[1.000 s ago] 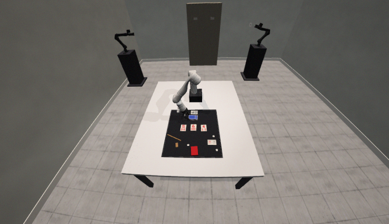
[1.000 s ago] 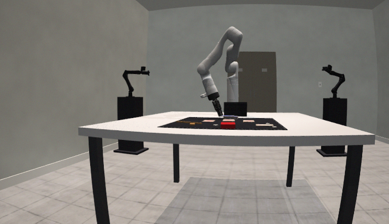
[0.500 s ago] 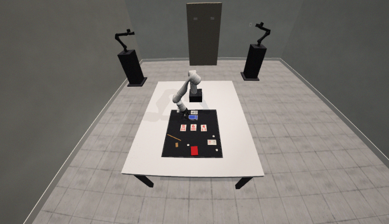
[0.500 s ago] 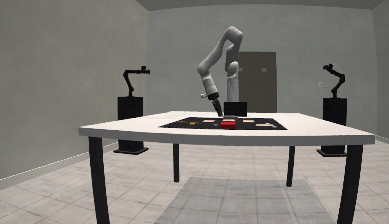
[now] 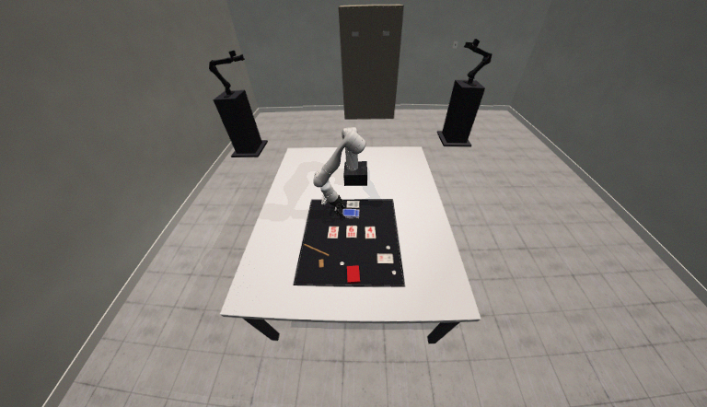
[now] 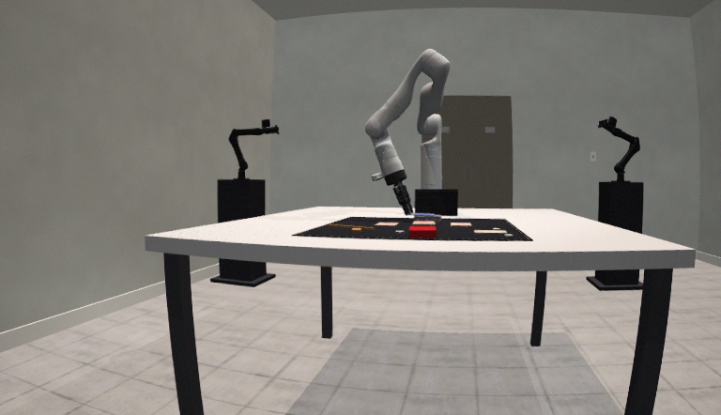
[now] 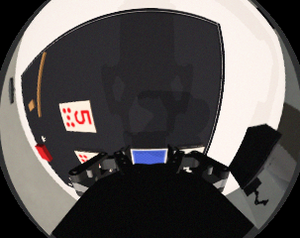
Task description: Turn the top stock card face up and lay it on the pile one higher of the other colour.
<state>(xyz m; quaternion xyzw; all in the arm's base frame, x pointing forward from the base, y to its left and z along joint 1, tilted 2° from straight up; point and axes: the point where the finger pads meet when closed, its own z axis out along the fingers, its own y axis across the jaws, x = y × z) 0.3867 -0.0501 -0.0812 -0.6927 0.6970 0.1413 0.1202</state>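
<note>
Right now the black 6 card is 9 cm behind my hand, 7 cm to the left of it and 3 cm below it. From my hand the other things lie so: wooden stick: 28 cm ahead, 14 cm to the right, 3 cm below; then black mat: 17 cm ahead, 6 cm to the left, 5 cm below; then blue-backed card: 4 cm to the left, 1 cm below.
</note>
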